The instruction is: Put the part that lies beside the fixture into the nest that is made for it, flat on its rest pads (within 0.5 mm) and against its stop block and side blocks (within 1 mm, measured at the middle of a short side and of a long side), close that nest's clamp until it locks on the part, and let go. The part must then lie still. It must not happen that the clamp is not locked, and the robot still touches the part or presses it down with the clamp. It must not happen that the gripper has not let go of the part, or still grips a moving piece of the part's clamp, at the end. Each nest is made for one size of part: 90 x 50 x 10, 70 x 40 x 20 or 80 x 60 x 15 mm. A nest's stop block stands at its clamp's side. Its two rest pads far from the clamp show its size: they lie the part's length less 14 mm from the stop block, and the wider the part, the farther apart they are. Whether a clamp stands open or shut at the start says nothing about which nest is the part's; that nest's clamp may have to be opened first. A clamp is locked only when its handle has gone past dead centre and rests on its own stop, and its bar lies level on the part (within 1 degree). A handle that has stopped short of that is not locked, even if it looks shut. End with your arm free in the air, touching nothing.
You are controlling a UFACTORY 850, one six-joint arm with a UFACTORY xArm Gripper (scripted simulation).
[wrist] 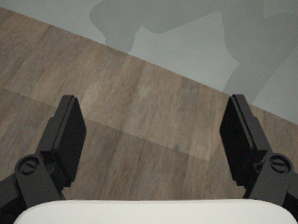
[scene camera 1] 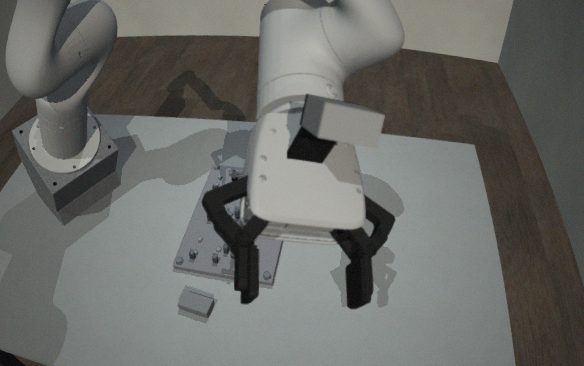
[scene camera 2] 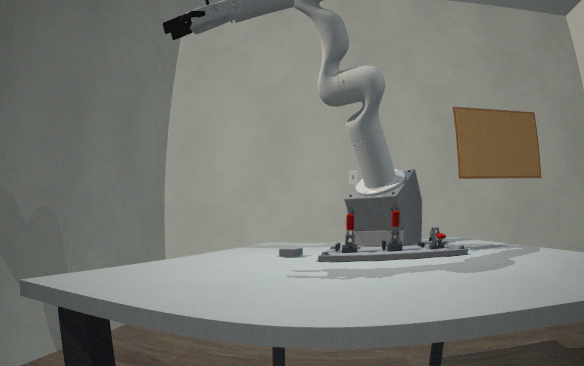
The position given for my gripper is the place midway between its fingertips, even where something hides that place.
Note:
In view: my gripper [scene camera 1: 306, 304] and a fixture plate [scene camera 1: 199, 226].
My gripper also shows in the wrist view [wrist: 153, 112].

